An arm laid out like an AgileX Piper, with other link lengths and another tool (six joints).
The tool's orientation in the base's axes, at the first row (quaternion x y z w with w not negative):
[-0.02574 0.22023 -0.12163 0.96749]
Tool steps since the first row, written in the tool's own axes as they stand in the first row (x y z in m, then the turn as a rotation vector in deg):
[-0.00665 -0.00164 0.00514 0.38 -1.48 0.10]
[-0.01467 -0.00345 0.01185 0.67 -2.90 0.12]
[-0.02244 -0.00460 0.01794 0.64 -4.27 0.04]
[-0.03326 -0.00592 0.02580 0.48 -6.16 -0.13]
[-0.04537 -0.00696 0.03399 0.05 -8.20 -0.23]
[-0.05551 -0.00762 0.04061 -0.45 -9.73 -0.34]
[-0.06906 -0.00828 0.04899 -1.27 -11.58 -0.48]
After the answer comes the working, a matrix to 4 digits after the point.
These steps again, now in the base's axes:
[-0.00395 0.00003 0.00760 0.04 -1.53 0.08]
[-0.00846 0.00023 0.01720 -0.01 -2.98 0.13]
[-0.01287 0.00101 0.02607 -0.38 -4.30 0.21]
[-0.01922 0.00237 0.03784 -1.02 -6.09 0.32]
[-0.02649 0.00432 0.05042 -1.89 -7.96 0.62]
[-0.03263 0.00616 0.06071 -2.72 -9.32 0.89]
[-0.04099 0.00883 0.07403 -3.91 -10.91 1.30]

The tool's axes in the first row as the columns of a matrix, in the base's axes (rounded; the answer above uses it unrounded):
[0.8734 0.2240 0.4324]
[-0.2467 0.9691 -0.0038]
[-0.4199 -0.1034 0.9017]

